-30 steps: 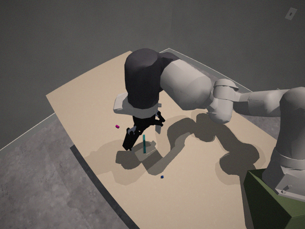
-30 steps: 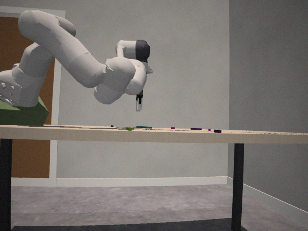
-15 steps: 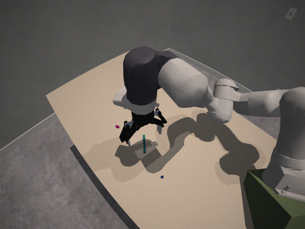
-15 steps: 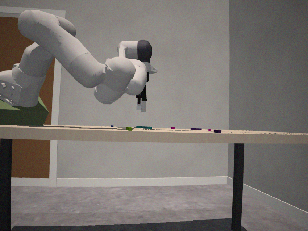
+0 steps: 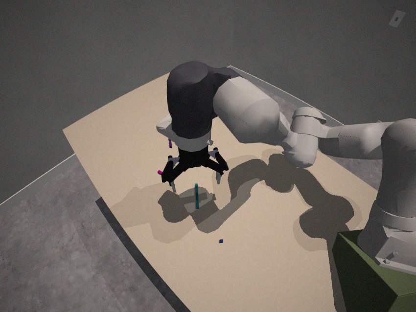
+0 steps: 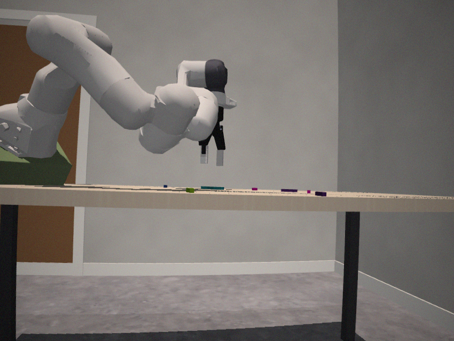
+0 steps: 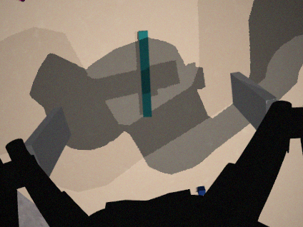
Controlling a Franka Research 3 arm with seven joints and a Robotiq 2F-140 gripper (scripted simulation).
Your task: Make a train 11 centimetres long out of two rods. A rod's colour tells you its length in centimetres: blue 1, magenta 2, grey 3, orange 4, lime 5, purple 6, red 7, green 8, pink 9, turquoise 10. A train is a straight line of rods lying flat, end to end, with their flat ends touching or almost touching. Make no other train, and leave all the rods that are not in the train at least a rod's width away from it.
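The turquoise rod lies 10 cm below my hand. Round my hand: blue rod (17 cm behind, 8 cm to the left, 10 cm below); then lime rod (19 cm behind, 47 cm to the right, 10 cm below).
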